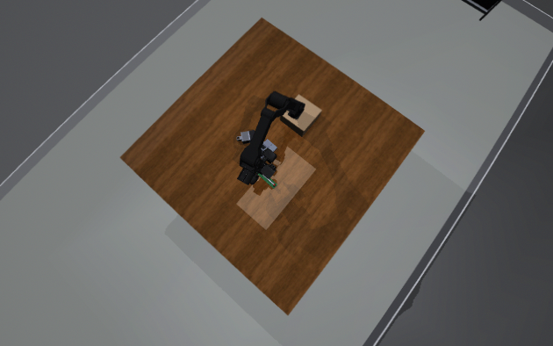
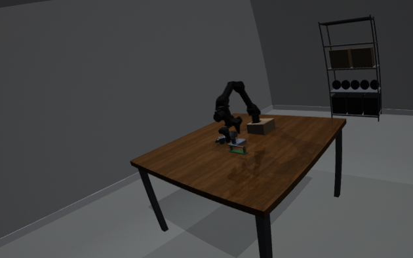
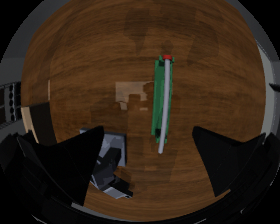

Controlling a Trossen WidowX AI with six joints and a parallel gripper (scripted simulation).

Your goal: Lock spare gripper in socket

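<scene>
The spare gripper is 21 cm to the right of my gripper tip, 12 cm behind it and 8 cm below it. The rest, counted from my gripper tip: green rack 8 cm below, 2 cm to the left, 2 cm ahead; then grey mount 11 cm behind, 7 cm to the right, 5 cm below.
</scene>
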